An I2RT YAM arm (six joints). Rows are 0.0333 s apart.
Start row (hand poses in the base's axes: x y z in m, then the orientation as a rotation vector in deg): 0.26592, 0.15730, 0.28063, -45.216, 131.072, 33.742
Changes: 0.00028, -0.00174, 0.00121, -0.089, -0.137, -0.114; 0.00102, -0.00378, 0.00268, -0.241, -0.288, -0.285; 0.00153, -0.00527, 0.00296, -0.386, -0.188, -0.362; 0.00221, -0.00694, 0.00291, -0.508, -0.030, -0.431; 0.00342, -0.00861, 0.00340, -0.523, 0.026, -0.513; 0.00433, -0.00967, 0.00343, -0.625, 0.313, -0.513; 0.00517, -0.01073, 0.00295, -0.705, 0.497, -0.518; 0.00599, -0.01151, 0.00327, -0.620, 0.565, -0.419; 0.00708, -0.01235, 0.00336, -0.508, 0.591, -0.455; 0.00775, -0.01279, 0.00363, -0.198, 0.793, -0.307; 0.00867, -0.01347, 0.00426, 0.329, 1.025, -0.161; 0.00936, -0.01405, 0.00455, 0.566, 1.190, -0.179; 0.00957, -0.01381, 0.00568, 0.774, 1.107, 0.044; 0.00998, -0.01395, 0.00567, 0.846, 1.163, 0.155; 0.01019, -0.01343, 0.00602, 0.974, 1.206, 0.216; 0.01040, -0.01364, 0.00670, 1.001, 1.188, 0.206
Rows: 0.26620, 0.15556, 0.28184, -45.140, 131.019, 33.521; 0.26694, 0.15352, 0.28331, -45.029, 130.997, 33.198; 0.26745, 0.15203, 0.28359, -44.994, 131.176, 33.056; 0.26813, 0.15036, 0.28354, -44.950, 131.394, 32.972; 0.26934, 0.14869, 0.28403, -44.853, 131.474, 32.947; 0.27025, 0.14763, 0.28406, -44.865, 131.782, 32.983; 0.27109, 0.14657, 0.28358, -44.874, 131.988, 32.988; 0.27191, 0.14579, 0.28390, -44.942, 131.984, 33.162; 0.27300, 0.14495, 0.28399, -44.843, 131.966, 33.283; 0.27367, 0.14451, 0.28426, -44.844, 131.967, 33.797; 0.27459, 0.14383, 0.28489, -44.735, 131.893, 34.566; 0.27528, 0.14325, 0.28518, -44.578, 131.936, 34.905; 0.27549, 0.14349, 0.28631, -44.755, 131.703, 35.192; 0.27590, 0.14335, 0.28630, -44.845, 131.690, 35.352; 0.27611, 0.14387, 0.28665, -44.850, 131.652, 35.543; 0.27632, 0.14366, 0.28733, -44.827, 131.625, 35.559
